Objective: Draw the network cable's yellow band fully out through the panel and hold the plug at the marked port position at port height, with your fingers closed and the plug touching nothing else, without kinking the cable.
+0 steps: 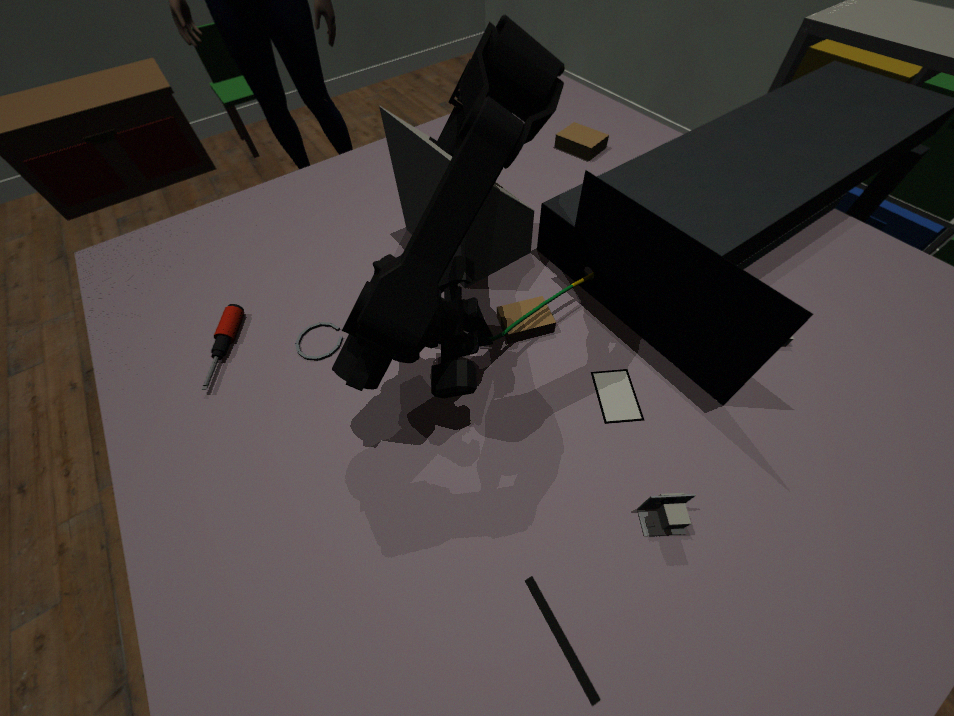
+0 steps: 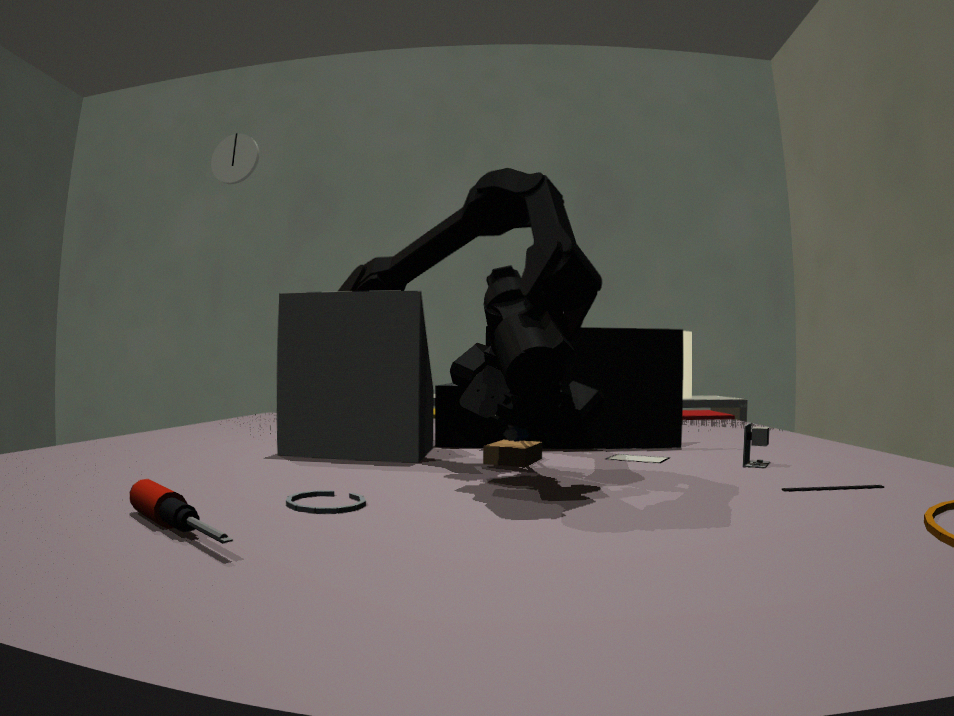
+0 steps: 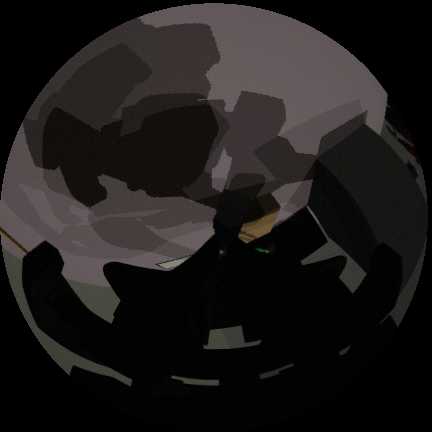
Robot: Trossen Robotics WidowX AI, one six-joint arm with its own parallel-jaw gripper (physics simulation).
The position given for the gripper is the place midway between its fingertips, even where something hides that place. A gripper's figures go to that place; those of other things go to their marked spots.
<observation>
The gripper (image 3: 222,238): 0.10 m from the lens. A blue plug (image 3: 230,206): 0.05 m from the lens. A wooden block (image 3: 261,212) is 0.15 m from the lens. A black panel (image 3: 225,314): 0.36 m from the lens. The marked spots on the black panel and the blue plug are 0.34 m apart.
</observation>
